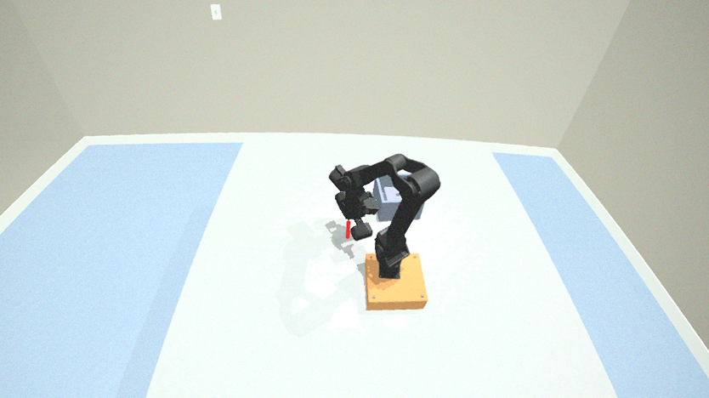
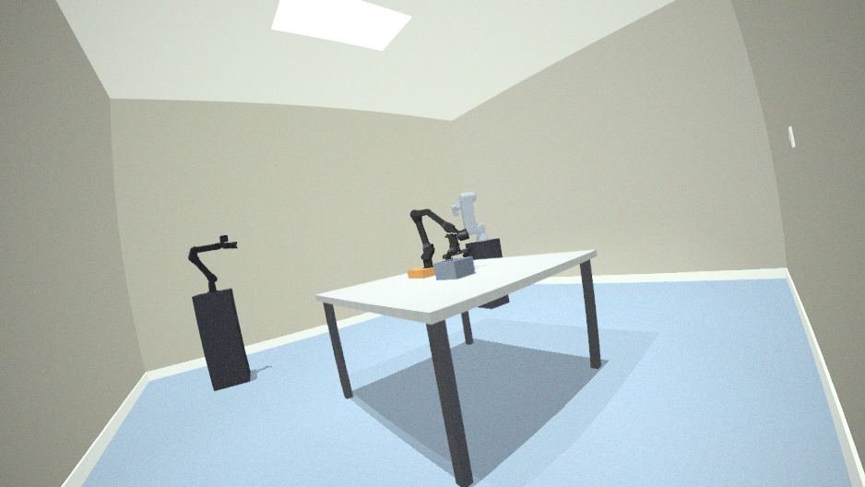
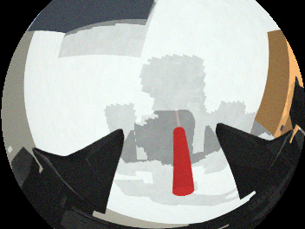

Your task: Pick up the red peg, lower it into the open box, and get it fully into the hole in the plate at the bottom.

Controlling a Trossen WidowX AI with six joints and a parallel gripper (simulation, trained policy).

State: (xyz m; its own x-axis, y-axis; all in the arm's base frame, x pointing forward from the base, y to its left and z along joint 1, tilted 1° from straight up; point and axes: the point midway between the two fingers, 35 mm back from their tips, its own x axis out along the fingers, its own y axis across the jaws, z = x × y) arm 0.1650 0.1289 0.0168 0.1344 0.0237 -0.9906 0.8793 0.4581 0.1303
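The red peg is 2 cm behind my gripper tip, 1 cm to the left of it and 1 cm above it. The rest, counted from my gripper tip: grey box: 17 cm ahead, 16 cm to the right; then plate: 17 cm ahead, 16 cm to the right, 1 cm above.
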